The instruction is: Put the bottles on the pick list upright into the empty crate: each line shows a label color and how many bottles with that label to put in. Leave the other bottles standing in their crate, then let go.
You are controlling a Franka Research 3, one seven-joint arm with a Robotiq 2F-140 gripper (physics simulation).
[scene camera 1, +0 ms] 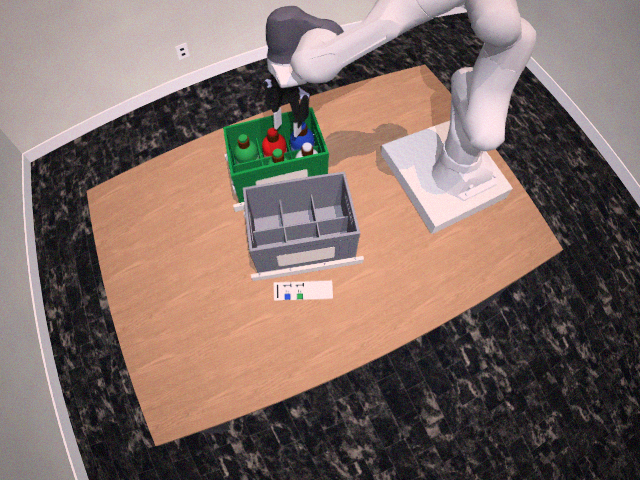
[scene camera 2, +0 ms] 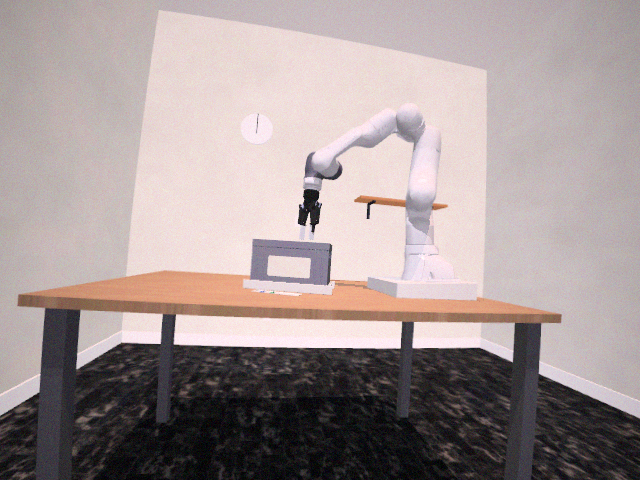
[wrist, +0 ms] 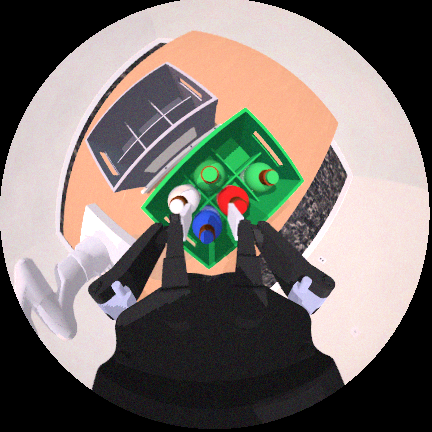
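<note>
The pick list (scene camera 1: 317, 290) (scene camera 2: 286, 293) shows one blue and one green. The grey crate (scene camera 1: 346, 250) (scene camera 2: 261, 245) (wrist: 200, 120) is empty, with six compartments. The green crate (scene camera 1: 316, 163) (wrist: 287, 182) holds upright bottles: blue (scene camera 1: 301, 140) (wrist: 206, 222), red (scene camera 1: 273, 144) (wrist: 234, 199), white (scene camera 1: 307, 149) (wrist: 182, 197), one green (scene camera 1: 245, 151) (wrist: 257, 176) in the back row and another green (scene camera 1: 277, 155) (wrist: 209, 174) in the front row. My gripper (scene camera 1: 287, 125) (scene camera 2: 307, 233) (wrist: 209, 211) is open, pointing down above the blue bottle, fingers partly spread with nothing between them. The bottles are hidden in scene camera 2.
White strips (scene camera 1: 307, 268) (scene camera 2: 288, 286) lie along the crates' front sides on the wooden table (scene camera 1: 206, 335) (scene camera 2: 155, 304). The crates stand close together, walls upright. The robot's white base (scene camera 1: 429, 206) (scene camera 2: 421, 289) is to their right. A wall shelf (scene camera 2: 387, 201) hangs behind the arm.
</note>
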